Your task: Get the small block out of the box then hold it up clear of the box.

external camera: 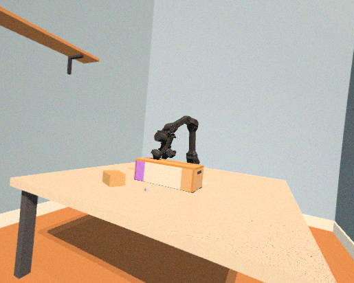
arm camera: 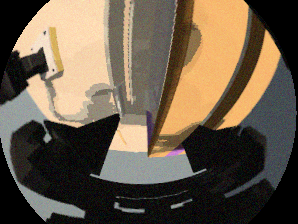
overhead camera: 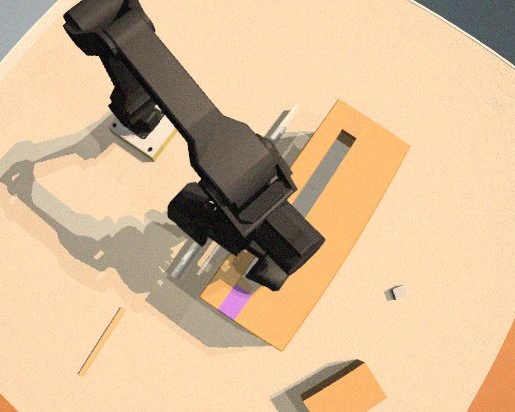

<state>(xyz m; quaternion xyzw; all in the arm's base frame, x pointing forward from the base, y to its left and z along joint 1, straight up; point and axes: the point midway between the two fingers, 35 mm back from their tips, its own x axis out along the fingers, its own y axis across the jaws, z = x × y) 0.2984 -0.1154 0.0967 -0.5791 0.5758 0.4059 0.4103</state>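
The tan block is 3 cm ahead of my gripper tip, 2 cm to the right of it and 2 cm below it. Round my gripper tip: orange box: 29 cm ahead, 9 cm to the right, 6 cm below; then thin stick: 26 cm to the right, 11 cm behind, 9 cm below.
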